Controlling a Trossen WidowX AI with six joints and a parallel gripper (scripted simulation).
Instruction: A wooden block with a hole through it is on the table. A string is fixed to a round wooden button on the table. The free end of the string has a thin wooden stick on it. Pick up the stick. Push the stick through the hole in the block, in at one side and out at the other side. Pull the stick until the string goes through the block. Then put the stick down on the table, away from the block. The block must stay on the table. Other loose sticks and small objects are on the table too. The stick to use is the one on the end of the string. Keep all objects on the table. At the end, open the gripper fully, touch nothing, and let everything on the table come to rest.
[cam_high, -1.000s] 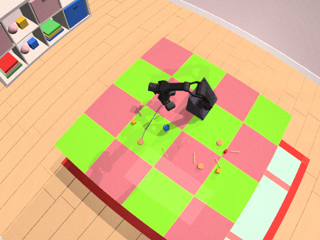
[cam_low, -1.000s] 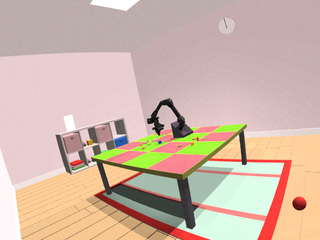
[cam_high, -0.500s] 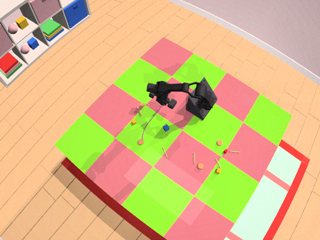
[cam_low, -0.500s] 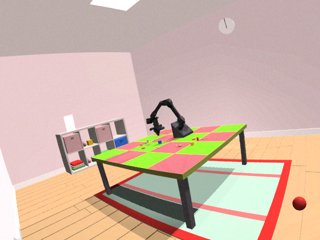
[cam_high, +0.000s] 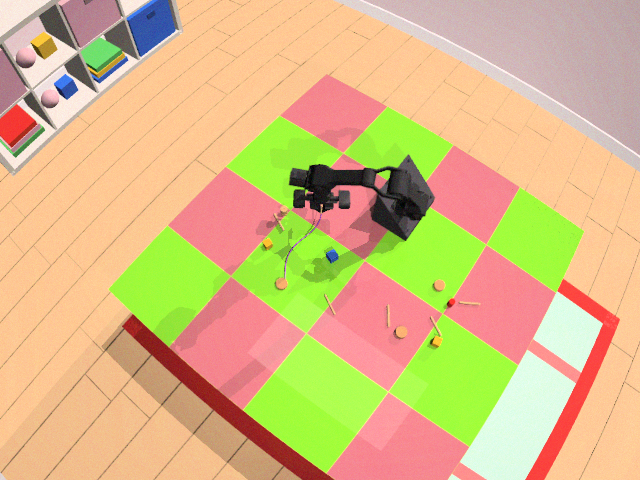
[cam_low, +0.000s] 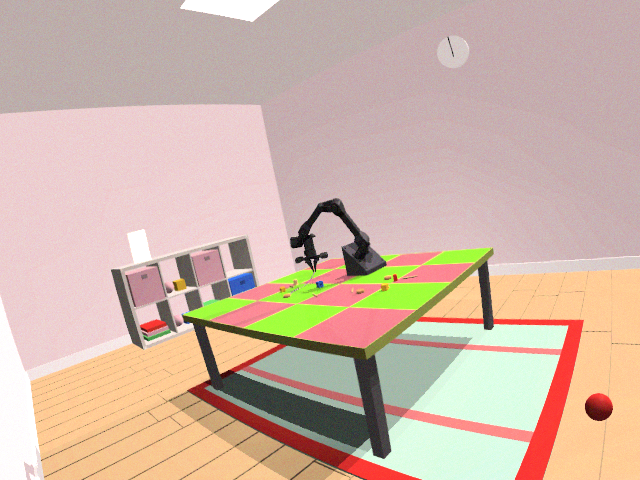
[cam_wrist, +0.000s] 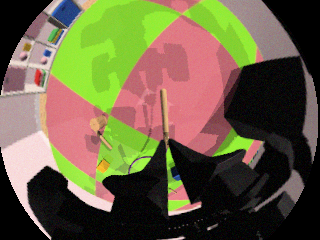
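My gripper tip is 120 mm to the left of the wooden block, 50 mm short of it and 50 mm above it. The rest, counted from my gripper tip: round wooden button 280 mm ahead, 50 mm below, 30 mm to the left; then red bead 540 mm to the left, 40 mm below, 20 mm ahead; then blue block 110 mm to the left, 100 mm ahead, 40 mm below.
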